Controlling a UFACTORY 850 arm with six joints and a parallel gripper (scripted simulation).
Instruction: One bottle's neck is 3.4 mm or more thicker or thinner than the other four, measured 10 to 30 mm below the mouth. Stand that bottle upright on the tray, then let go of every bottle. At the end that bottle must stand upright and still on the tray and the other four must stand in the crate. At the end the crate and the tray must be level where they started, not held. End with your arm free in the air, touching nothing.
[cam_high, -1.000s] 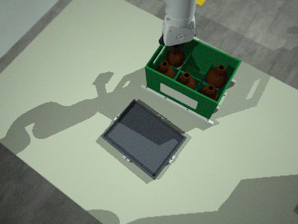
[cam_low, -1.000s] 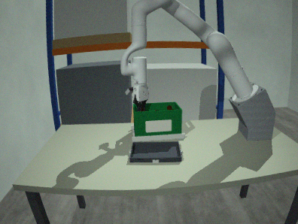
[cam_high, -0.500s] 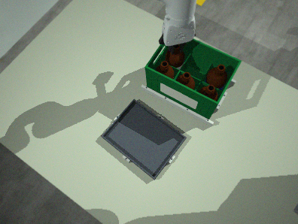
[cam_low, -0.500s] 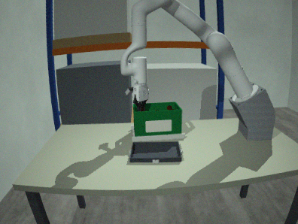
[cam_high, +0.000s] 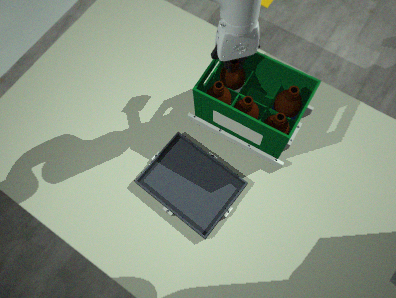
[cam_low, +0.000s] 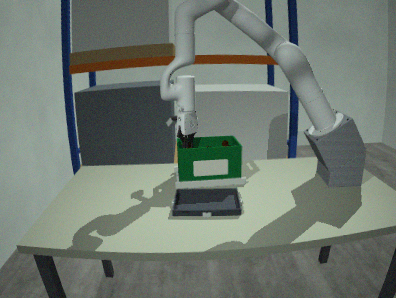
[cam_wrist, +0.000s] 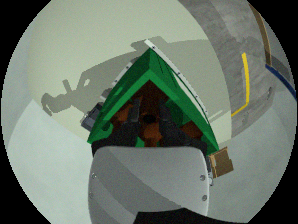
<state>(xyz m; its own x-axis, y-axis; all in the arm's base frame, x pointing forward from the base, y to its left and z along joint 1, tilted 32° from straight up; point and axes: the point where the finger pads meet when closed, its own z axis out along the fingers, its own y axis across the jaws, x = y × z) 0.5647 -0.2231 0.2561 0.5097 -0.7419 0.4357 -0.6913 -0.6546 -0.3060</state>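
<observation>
My gripper is now 80 mm past the green crate, 70 mm above it and 60 mm to the right of it. Round my hand: dark grey tray: 320 mm to the left, 150 mm below.
</observation>
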